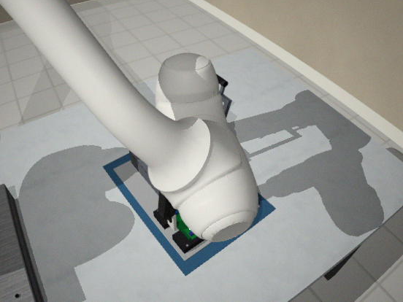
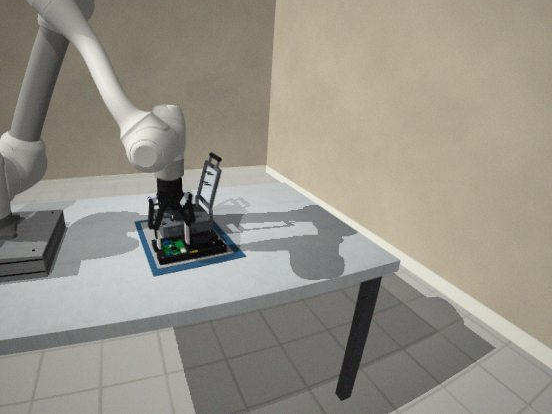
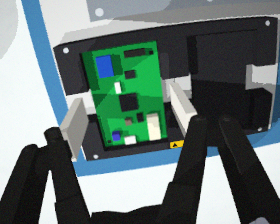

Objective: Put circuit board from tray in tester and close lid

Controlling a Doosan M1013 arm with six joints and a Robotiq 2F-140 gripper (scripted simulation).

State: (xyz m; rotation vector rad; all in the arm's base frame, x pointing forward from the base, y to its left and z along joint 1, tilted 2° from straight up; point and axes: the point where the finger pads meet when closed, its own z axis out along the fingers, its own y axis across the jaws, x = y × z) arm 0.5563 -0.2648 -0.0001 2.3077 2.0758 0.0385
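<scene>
Right now the green circuit board is 4 cm below my hand. Also, from my hand: latch hook: 2 cm ahead, 23 cm to the left, 3 cm above; tester lid: 20 cm ahead, 15 cm to the left, 13 cm above.
</scene>
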